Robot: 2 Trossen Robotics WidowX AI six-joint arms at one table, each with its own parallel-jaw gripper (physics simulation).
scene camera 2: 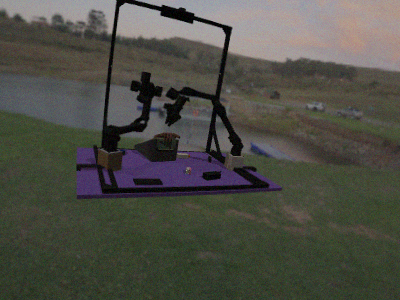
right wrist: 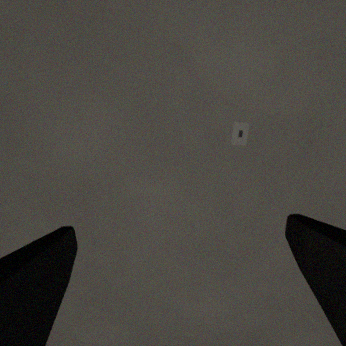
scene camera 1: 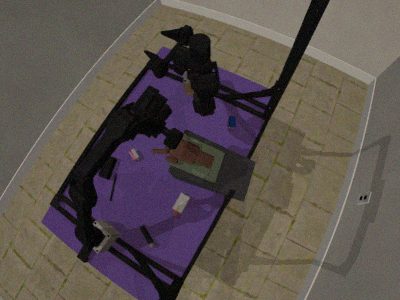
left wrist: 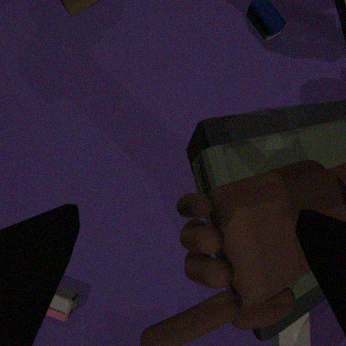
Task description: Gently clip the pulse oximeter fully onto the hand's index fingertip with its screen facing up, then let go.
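Pixels of known places: left gripper, fingertip midpoint: (scene camera 2: 166, 125) (scene camera 1: 167, 129) (left wrist: 190, 218); right gripper, fingertip midpoint: (scene camera 2: 149, 88) (right wrist: 182, 231) (scene camera 1: 152, 41); left arm's base at its link origin: (scene camera 2: 235, 154) (scene camera 1: 96, 237); right arm's base at its link origin: (scene camera 2: 110, 150) (scene camera 1: 193, 74).
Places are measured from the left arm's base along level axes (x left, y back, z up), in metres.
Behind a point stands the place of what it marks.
A brown model hand (scene camera 1: 187, 152) @[x -0.112, y -0.510, z 0.080 m] (scene camera 2: 167, 135) @[x -0.026, y -0.508, z 0.088 m] (left wrist: 260, 230) @[x -0.068, y -0.510, z 0.097 m] lies on a dark wedge stand with a green top. Its long extended index finger (scene camera 1: 160, 151) (left wrist: 190, 319) has nothing clipped on it. A small white-and-pink block (scene camera 1: 134, 154) @[x 0.134, y -0.382, z -0.074 m] (scene camera 2: 188, 170) @[x 0.163, y -0.389, z -0.079 m] (left wrist: 63, 302) @[x 0.120, y -0.384, z -0.074 m] lies on the purple mat off the fingertip; I cannot tell surely whether it or the blue block is the oximeter. My left gripper (scene camera 2: 172, 121) @[x -0.019, y -0.523, z 0.158 m] (left wrist: 190, 218) @[x -0.019, y -0.523, z 0.158 m] is open and empty above the mat and hand. My right gripper (scene camera 1: 154, 42) @[x 0.126, y -0.683, z 0.378 m] (right wrist: 182, 231) @[x 0.126, y -0.683, z 0.378 m] is open and empty, raised and facing the wall.
A blue block (scene camera 1: 232, 121) @[x -0.150, y -0.789, z -0.073 m] (left wrist: 269, 19) @[x -0.148, y -0.777, z -0.073 m] lies beyond the wedge stand (scene camera 1: 240, 172) @[x -0.319, y -0.598, z -0.059 m] (scene camera 2: 162, 154) @[x -0.055, y -0.518, z -0.053 m]. A white box (scene camera 1: 181, 202) @[x -0.186, y -0.341, z -0.077 m] with an orange end, a black cylinder (scene camera 1: 147, 235) @[x -0.154, y -0.133, z -0.081 m], a thin dark stick (scene camera 1: 114, 187) @[x 0.123, y -0.194, z -0.098 m] and a black box (scene camera 1: 108, 168) @[x 0.194, y -0.250, z -0.070 m] (scene camera 2: 211, 175) @[x 0.242, y -0.265, z -0.075 m] lie on the mat. Black frame rails edge it.
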